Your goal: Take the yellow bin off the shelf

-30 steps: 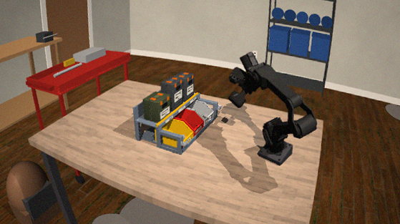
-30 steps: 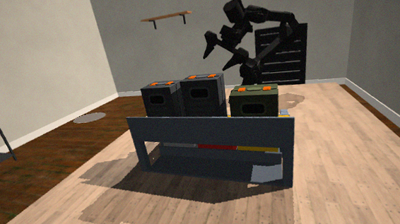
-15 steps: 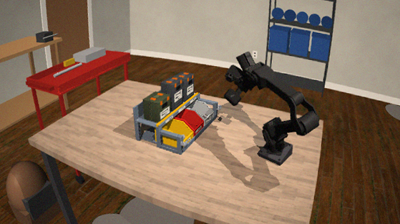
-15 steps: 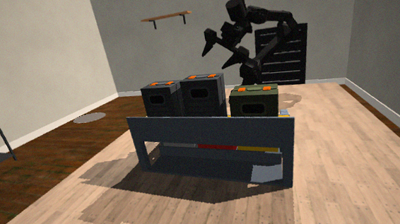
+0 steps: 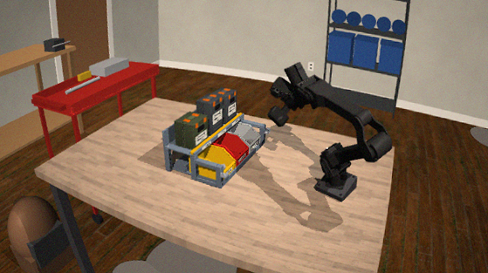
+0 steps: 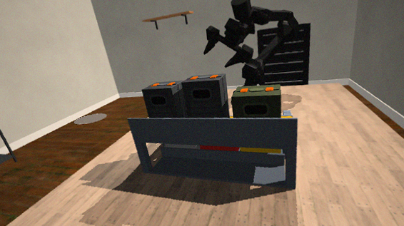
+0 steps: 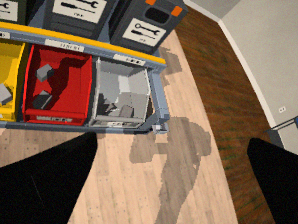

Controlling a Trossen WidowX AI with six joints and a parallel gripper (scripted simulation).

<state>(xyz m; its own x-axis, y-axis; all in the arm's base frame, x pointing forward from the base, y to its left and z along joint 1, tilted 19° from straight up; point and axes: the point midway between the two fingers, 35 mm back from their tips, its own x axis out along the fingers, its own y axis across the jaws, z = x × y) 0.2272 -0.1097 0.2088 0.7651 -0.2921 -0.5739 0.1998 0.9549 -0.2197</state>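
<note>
My gripper is now 18 cm short of the yellow open bin, 16 cm to the right of it and 21 cm above it. Also, from my hand: green case: 27 cm ahead, 16 cm to the left, 11 cm below; red bin: 19 cm ahead, 5 cm to the left, 21 cm below.
</note>
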